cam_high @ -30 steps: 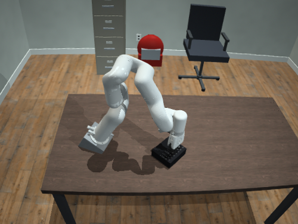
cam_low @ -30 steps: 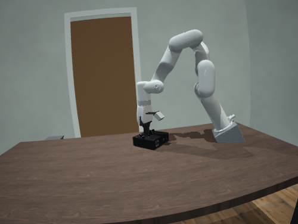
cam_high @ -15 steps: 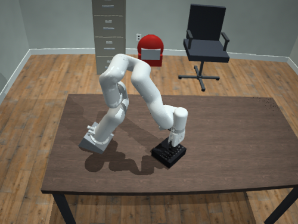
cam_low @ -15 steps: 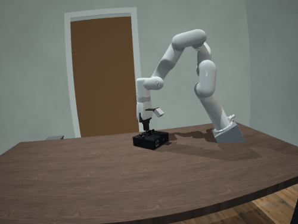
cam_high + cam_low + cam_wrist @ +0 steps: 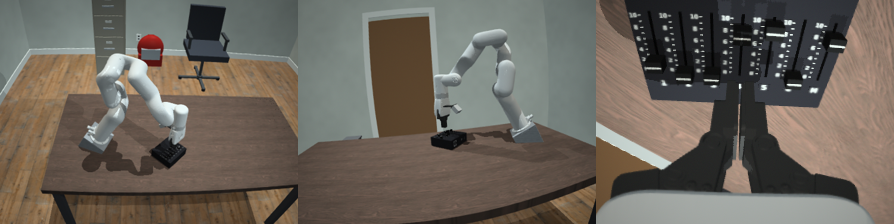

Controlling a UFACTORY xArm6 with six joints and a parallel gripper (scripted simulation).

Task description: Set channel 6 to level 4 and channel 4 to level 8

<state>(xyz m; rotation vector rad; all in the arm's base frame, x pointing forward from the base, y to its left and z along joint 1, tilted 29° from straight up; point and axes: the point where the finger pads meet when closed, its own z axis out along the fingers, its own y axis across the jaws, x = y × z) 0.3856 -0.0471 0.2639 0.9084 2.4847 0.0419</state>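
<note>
Right now my hand is 5 cm above the channel 3 cap, 2 cm to the left of it and 1 cm past it. The rest, counted from my hand: channel 4 fader cap: 5 cm below, 2 cm to the left, 2 cm behind; then channel 2 cap: 5 cm below, 4 cm to the right, 2 cm behind; then channel 5 cap: 5 cm below, 4 cm to the left, 1 cm behind.
</note>
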